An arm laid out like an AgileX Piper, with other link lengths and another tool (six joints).
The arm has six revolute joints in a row. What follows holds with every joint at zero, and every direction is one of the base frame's. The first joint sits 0.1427 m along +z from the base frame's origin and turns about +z. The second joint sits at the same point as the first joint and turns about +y. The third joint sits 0.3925 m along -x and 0.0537 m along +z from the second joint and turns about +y. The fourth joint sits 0.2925 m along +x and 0.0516 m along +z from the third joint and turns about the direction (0.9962, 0, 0.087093). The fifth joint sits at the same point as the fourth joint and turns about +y. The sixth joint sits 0.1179 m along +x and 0.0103 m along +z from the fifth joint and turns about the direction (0.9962, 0, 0.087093). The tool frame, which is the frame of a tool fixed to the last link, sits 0.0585 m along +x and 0.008 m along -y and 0.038 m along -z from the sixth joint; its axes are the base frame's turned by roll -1.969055, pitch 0.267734 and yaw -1.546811 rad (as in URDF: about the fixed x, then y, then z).
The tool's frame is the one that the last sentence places.
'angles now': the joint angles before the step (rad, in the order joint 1, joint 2, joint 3, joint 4, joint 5, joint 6). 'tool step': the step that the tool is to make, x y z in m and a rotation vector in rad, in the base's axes. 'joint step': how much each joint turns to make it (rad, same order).
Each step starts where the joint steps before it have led.
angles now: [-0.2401, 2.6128, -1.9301, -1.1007, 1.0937, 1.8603]
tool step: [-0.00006, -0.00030, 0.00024, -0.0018, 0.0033, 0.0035]
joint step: [0.0000, 0.0000, 0.0001, -0.0025, -0.0001, -0.0034]
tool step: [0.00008, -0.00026, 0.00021, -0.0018, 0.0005, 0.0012]
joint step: [0.0000, 0.0000, -0.0001, -0.0022, 0.0001, 0.0000]
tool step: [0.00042, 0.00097, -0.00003, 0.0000, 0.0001, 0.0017]
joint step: [0.0016, 0.0000, 0.0000, 0.0000, 0.0000, 0.0000]
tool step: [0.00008, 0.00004, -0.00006, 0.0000, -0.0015, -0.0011]
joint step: [0.0000, 0.0000, 0.0000, 0.0001, 0.0000, 0.0019]
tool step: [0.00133, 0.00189, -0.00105, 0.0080, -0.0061, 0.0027]
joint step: [0.0014, 0.0000, 0.0001, 0.0064, -0.0074, 0.0010]
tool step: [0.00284, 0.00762, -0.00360, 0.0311, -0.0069, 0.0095]
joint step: [0.0057, 0.0000, 0.0000, 0.0298, -0.0183, -0.0116]
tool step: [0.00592, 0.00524, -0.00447, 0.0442, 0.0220, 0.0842]
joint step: [0.0000, 0.0000, -0.0001, 0.0271, -0.0637, -0.0841]
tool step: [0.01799, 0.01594, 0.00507, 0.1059, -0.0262, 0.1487]
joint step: [0.0000, -0.0246, 0.0001, 0.0984, -0.1419, -0.1494]
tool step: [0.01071, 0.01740, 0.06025, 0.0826, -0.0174, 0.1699]
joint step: [0.0000, -0.1070, 0.0000, 0.1805, -0.0719, -0.2811]
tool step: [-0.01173, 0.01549, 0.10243, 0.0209, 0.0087, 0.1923]
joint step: [0.0009, -0.1711, -0.0001, 0.1965, 0.0311, -0.3598]
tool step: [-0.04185, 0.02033, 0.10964, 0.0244, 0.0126, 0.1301]
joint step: [0.0000, -0.1950, 0.0001, 0.1722, 0.1284, -0.2781]
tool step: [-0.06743, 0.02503, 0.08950, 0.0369, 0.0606, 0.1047]
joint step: [0.0000, -0.1818, -0.0001, 0.1255, 0.2022, -0.2077]
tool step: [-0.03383, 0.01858, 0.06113, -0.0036, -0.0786, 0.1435]
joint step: [0.0000, -0.1273, 0.0025, 0.0993, 0.0157, -0.1601]
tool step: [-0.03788, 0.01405, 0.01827, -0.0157, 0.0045, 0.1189]
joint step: [0.0000, -0.1091, 0.0931, 0.0612, 0.0000, -0.1314]
